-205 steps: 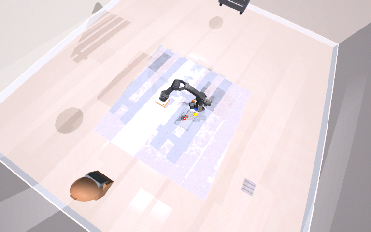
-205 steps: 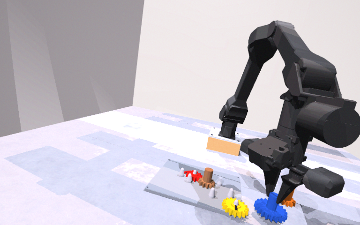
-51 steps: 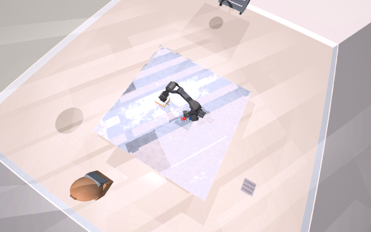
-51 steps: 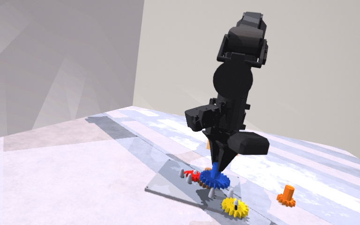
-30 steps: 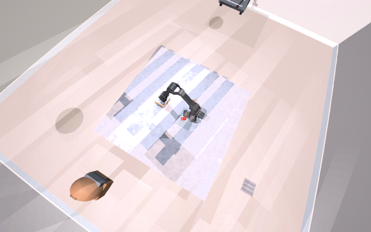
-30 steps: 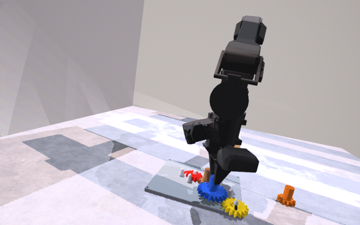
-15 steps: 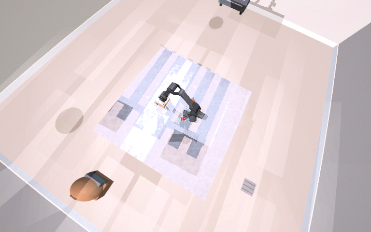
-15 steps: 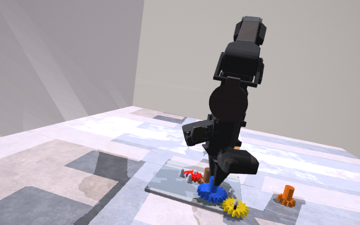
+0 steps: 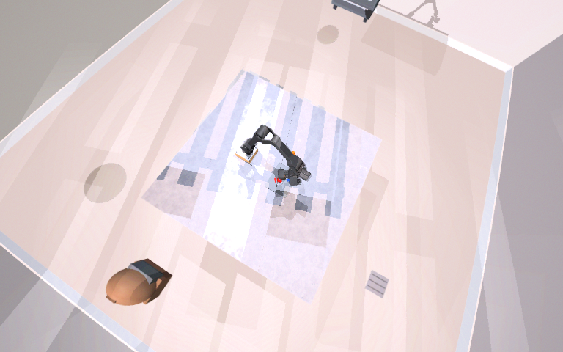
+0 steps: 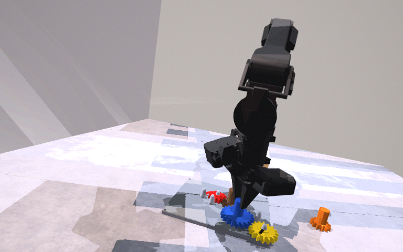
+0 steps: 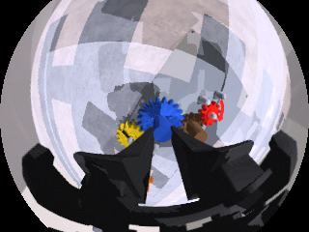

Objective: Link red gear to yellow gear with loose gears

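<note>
My gripper tip is now 1 cm above the blue gear. Round my gripper tip: brown gear (5 cm behind, 2 cm to the right, 2 cm below); then red gear (6 cm behind, 5 cm to the right, 3 cm below); then orange gear (17 cm to the left, 8 cm behind, 3 cm below).
</note>
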